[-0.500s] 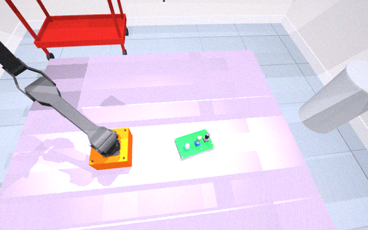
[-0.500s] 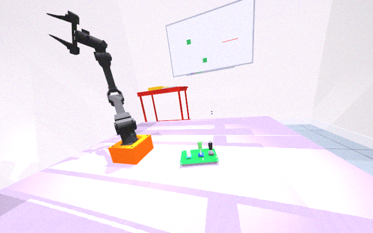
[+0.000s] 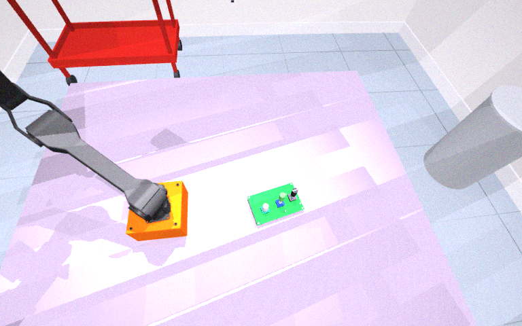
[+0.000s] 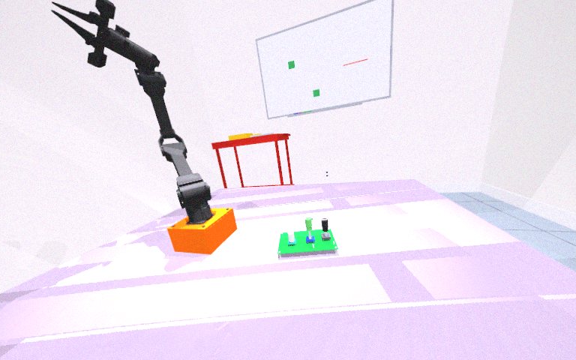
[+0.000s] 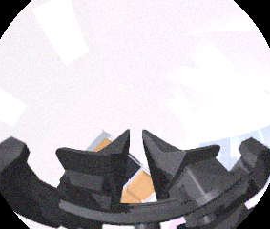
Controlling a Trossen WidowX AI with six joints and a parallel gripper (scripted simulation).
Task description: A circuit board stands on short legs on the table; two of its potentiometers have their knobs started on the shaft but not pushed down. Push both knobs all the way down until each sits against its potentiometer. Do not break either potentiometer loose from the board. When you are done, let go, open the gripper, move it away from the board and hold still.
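The light green knob lies 63 cm ahead of my gripper tip, 3 cm to the right of it and 65 cm below it. The rest, counted from my gripper tip: black knob: 67 cm ahead, 2 cm to the right, 66 cm below.
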